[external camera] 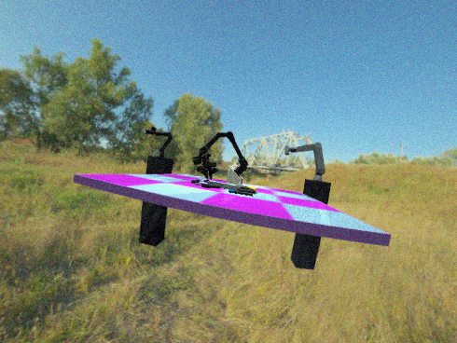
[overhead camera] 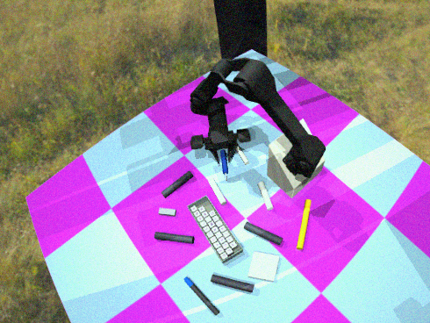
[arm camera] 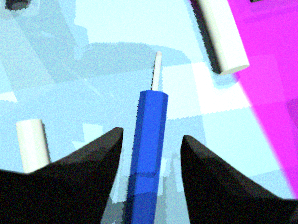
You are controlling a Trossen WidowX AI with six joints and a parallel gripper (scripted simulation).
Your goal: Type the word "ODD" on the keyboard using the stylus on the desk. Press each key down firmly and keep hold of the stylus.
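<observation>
Right now my gripper tip is 1 cm short of the stylus, 1 cm to the right of it and 2 cm above it. The rest, counted from my gripper tip: grey block (24 cm ahead, 2 cm to the right, 2 cm below); stylus tip (3 cm ahead, 4 cm to the left, 2 cm below); yellow marker (8 cm behind, 2 cm to the right, 2 cm below).
</observation>
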